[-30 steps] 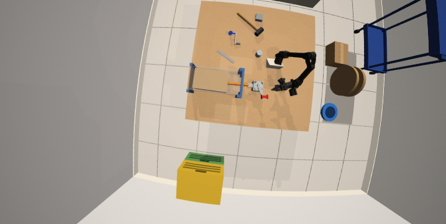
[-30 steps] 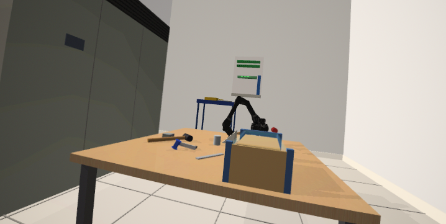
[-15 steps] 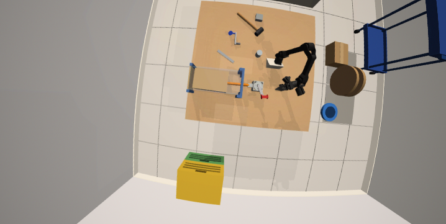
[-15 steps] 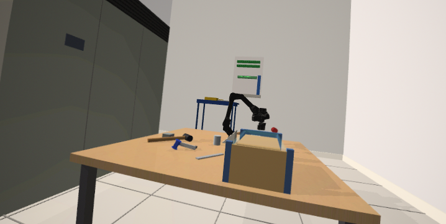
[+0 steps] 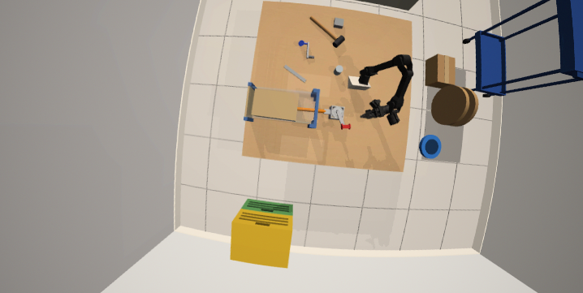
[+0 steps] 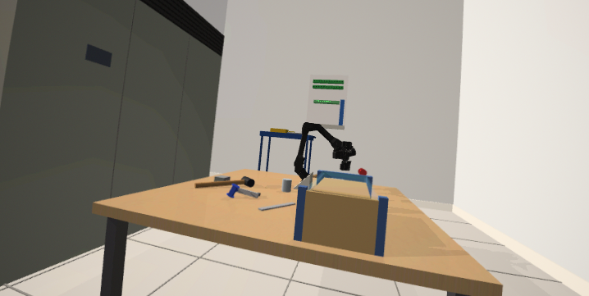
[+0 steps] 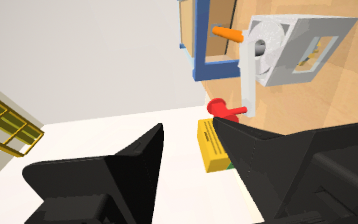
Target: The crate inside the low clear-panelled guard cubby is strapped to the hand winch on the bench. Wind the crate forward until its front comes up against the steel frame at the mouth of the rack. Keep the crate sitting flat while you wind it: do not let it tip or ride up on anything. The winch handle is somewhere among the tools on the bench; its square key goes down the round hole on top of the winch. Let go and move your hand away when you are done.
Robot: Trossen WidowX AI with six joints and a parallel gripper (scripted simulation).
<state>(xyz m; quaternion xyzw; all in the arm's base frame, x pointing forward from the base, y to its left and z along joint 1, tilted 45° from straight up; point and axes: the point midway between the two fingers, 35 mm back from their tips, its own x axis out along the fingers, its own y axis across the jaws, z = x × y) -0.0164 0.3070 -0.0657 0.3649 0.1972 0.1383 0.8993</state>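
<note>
Now: the red grip 9 cm below my gripper tip, 8 cm to the left of it and 6 cm ahead of it. From my gripper tip the other things lie so: blue steel frame (28 cm ahead, 12 cm below); then hand winch (20 cm below, 11 cm ahead, 2 cm to the right); then red-knobbed crank handle (12 cm below, 9 cm ahead, 4 cm to the left).
</note>
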